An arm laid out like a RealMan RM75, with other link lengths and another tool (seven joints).
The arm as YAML. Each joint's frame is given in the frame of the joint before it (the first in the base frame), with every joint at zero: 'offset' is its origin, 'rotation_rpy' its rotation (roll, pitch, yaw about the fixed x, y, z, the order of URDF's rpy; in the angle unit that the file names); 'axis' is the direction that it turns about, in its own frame. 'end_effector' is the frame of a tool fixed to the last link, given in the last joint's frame.
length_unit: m
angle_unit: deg
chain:
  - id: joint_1
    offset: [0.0, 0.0, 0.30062]
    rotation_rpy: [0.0, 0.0, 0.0]
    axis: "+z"
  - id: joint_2
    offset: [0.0, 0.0, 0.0]
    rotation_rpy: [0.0, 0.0, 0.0]
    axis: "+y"
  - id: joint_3
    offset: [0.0, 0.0, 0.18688]
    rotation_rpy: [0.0, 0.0, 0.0]
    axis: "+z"
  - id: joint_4
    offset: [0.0, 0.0, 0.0]
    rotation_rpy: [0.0, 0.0, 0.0]
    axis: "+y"
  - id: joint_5
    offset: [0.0, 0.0, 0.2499]
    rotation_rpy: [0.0, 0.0, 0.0]
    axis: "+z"
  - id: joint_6
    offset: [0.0, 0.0, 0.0]
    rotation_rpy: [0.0, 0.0, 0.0]
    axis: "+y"
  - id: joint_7
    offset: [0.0, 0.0, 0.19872]
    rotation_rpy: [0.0, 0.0, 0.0]
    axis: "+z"
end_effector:
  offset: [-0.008, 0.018, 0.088]
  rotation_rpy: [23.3, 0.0, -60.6]
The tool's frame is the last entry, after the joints.
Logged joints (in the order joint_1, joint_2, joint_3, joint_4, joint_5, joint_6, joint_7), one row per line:
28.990, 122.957, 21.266, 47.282, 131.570, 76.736, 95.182
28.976, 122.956, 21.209, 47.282, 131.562, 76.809, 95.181
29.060, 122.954, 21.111, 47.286, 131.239, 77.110, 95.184
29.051, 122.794, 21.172, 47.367, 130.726, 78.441, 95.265
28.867, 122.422, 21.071, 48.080, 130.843, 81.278, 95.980
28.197, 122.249, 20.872, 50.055, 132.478, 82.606, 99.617
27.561, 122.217, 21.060, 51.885, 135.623, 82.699, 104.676
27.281, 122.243, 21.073, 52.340, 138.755, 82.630, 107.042
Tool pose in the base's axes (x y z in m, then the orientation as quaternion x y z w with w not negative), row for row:
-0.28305, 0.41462, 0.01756, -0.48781, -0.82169, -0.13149, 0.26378
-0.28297, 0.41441, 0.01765, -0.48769, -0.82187, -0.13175, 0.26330
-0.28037, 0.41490, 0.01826, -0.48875, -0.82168, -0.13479, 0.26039
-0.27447, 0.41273, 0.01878, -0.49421, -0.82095, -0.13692, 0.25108
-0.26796, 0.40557, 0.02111, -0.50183, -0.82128, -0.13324, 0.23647
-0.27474, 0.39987, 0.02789, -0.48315, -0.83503, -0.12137, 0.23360
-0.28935, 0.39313, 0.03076, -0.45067, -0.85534, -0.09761, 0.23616
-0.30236, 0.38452, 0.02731, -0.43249, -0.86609, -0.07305, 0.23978
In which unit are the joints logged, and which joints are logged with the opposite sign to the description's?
The joints are logged in degrees. Opposite sign: joint_1, joint_2, joint_7.
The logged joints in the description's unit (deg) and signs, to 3 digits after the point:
-28.990, -122.957, 21.266, 47.282, 131.570, 76.736, -95.182
-28.976, -122.956, 21.209, 47.282, 131.562, 76.809, -95.181
-29.060, -122.954, 21.111, 47.286, 131.239, 77.110, -95.184
-29.051, -122.794, 21.172, 47.367, 130.726, 78.441, -95.265
-28.867, -122.422, 21.071, 48.080, 130.843, 81.278, -95.980
-28.197, -122.249, 20.872, 50.055, 132.478, 82.606, -99.617
-27.561, -122.217, 21.060, 51.885, 135.623, 82.699, -104.676
-27.281, -122.243, 21.073, 52.340, 138.755, 82.630, -107.042

